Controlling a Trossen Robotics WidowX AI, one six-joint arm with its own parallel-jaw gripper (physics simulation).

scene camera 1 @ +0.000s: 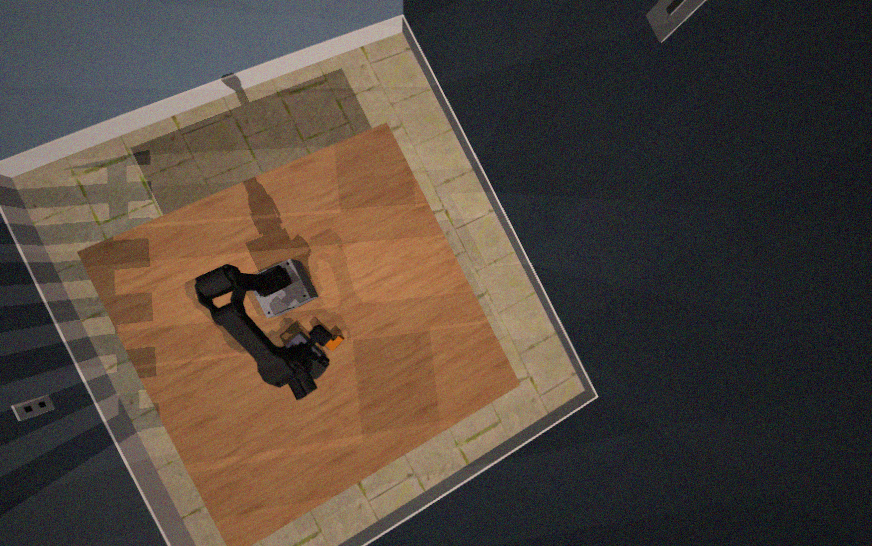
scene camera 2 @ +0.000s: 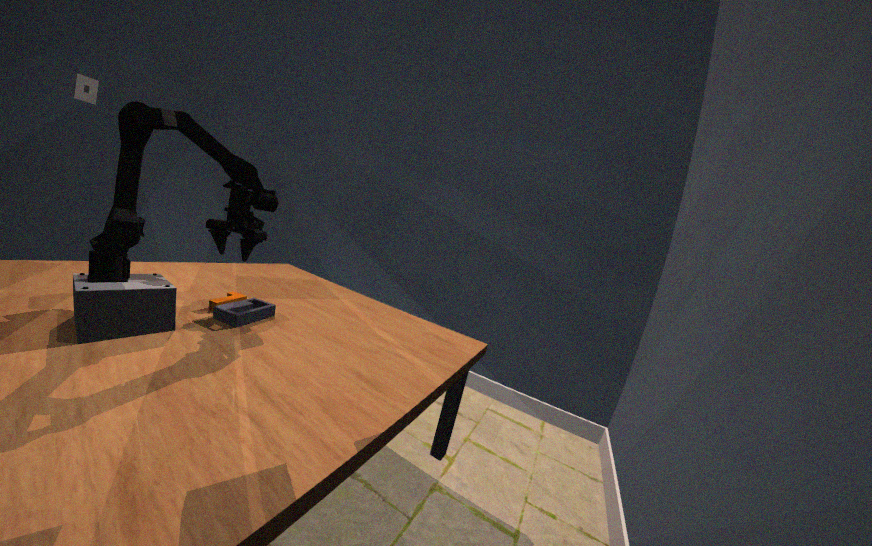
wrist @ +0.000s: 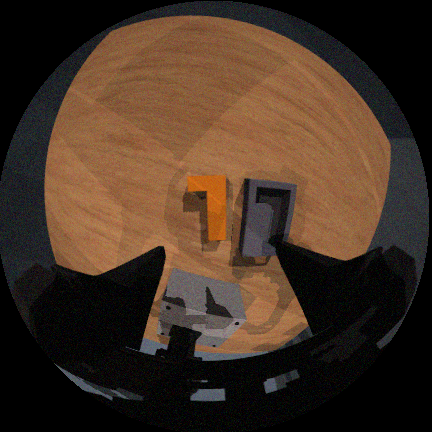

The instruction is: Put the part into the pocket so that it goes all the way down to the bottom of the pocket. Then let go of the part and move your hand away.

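Frame: origin at the arm's base, x ahead, y left, z up, level; metres.
Seen in the pictures: gripper, fingertip midpoint: (scene camera 1: 313, 346) (scene camera 2: 232, 257) (wrist: 221, 249); arm's base, link origin: (scene camera 1: 280, 279) (scene camera 2: 107, 279) (wrist: 183, 333).
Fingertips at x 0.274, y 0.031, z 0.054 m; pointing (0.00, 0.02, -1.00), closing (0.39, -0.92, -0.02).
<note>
Offsets run from my fingertips to a thing's top centre. Level surfaces: height alone.
The orange L-shaped part @(dz -0.128, dx -0.007, dy +0.013 m) (scene camera 1: 334, 342) (scene camera 2: 226, 299) (wrist: 216, 210) lies on the table beside the dark blue-grey pocket block, outside its pocket. In the wrist view, the part is left of the block @(dz -0.122, dx +0.015, dy -0.095 m) (scene camera 2: 247, 317) (wrist: 254, 237), with a narrow strip of table between them. The block's recess faces up, and no part shows inside it; the right finger's tip covers a bit of its lower right corner. My gripper (scene camera 2: 233, 255) (wrist: 221, 249) is wide open and empty, well above the table. In the first scene view, the arm hides much of the block.
The grey robot base box (scene camera 1: 299, 292) (scene camera 2: 125, 311) (wrist: 225, 295) stands near the part and block. The wooden table @(dz -0.158 m) (scene camera 1: 411, 257) (scene camera 2: 360, 360) (wrist: 150, 100) carries them all. Its corner and edge show at the right in the second scene view.
</note>
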